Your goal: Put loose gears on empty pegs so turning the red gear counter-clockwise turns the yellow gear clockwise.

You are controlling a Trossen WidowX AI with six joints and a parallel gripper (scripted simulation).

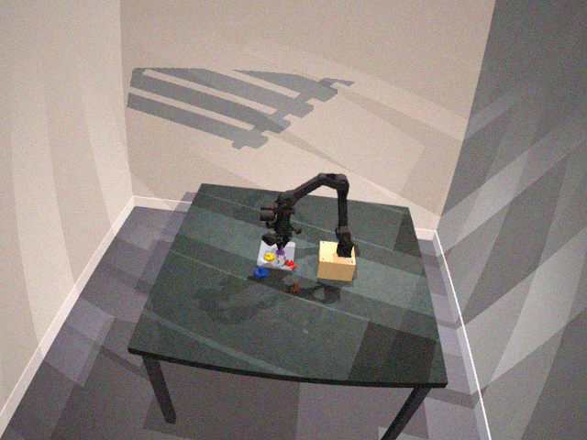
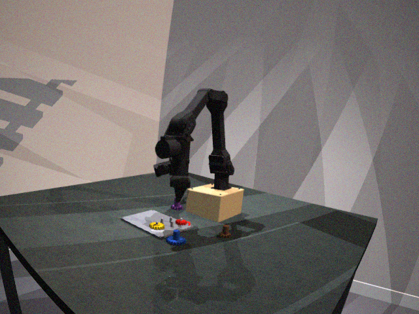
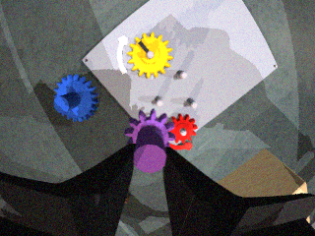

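Now: the red gear 9 cm below my gripper tip, 5 cm behind it and 1 cm to the right of it. The rest, counted from my gripper tip: white arrow (10 cm below, 8 cm ahead, 2 cm to the right); purple gear (1 cm below); yellow gear (9 cm below, 5 cm to the right, 5 cm ahead).
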